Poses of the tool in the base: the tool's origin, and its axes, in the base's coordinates. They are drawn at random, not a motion.
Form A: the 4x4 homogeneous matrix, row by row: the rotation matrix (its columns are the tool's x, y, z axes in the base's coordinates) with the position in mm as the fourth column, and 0 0 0 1 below. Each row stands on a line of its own.
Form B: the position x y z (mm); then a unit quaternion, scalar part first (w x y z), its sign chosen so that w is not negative. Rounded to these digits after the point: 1 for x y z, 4 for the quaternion.
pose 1, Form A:
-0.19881 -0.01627 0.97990 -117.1
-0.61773 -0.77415 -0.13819 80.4
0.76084 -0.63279 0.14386 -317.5
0 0 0 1
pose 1, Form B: -117.1 80.4 -317.5 0.2067 -0.5982 0.2650 -0.7275
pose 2, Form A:
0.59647 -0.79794 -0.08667 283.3
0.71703 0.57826 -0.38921 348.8
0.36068 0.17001 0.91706 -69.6
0 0 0 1
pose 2, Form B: 283.3 348.8 -69.6 0.8792 0.1590 -0.1272 0.4308
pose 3, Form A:
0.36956 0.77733 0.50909 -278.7
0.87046 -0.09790 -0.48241 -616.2
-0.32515 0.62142 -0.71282 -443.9
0 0 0 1
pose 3, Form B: -278.7 -616.2 -443.9 0.3738 0.7383 0.5580 0.0623
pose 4, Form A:
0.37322 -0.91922 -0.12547 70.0
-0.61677 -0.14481 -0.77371 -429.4
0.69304 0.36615 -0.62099 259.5
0 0 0 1
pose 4, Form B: 70.0 -429.4 259.5 0.3897 0.7313 -0.5251 0.1940
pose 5, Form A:
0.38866 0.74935 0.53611 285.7
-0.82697 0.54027 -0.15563 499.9
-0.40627 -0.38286 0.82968 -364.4
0 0 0 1
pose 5, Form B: 285.7 499.9 -364.4 0.8305 -0.0684 0.2837 -0.4745
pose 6, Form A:
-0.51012 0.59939 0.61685 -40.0
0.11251 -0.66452 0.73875 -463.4
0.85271 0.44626 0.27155 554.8
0 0 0 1
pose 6, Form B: -40.0 -463.4 554.8 0.1556 -0.4698 -0.3788 -0.7820
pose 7, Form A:
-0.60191 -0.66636 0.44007 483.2
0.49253 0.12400 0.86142 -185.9
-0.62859 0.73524 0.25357 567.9
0 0 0 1
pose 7, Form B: 483.2 -185.9 567.9 0.4404 -0.0716 0.6067 0.6579
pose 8, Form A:
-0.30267 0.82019 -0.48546 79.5
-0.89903 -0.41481 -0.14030 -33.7
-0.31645 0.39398 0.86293 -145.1
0 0 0 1
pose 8, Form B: 79.5 -33.7 -145.1 0.5351 0.2496 -0.0790 -0.8032
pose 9, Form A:
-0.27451 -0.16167 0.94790 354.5
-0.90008 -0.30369 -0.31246 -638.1
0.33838 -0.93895 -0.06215 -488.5
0 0 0 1
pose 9, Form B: 354.5 -638.1 -488.5 0.2999 -0.5223 0.5082 -0.6156
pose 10, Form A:
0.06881 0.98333 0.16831 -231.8
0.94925 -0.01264 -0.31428 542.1
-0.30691 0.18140 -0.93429 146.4
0 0 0 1
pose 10, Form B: -231.8 542.1 146.4 0.1746 0.7099 0.6806 -0.0488
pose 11, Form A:
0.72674 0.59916 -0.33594 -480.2
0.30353 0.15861 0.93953 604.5
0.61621 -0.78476 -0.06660 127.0
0 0 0 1
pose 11, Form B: -480.2 604.5 127.0 0.6743 -0.6393 -0.3530 -0.1096
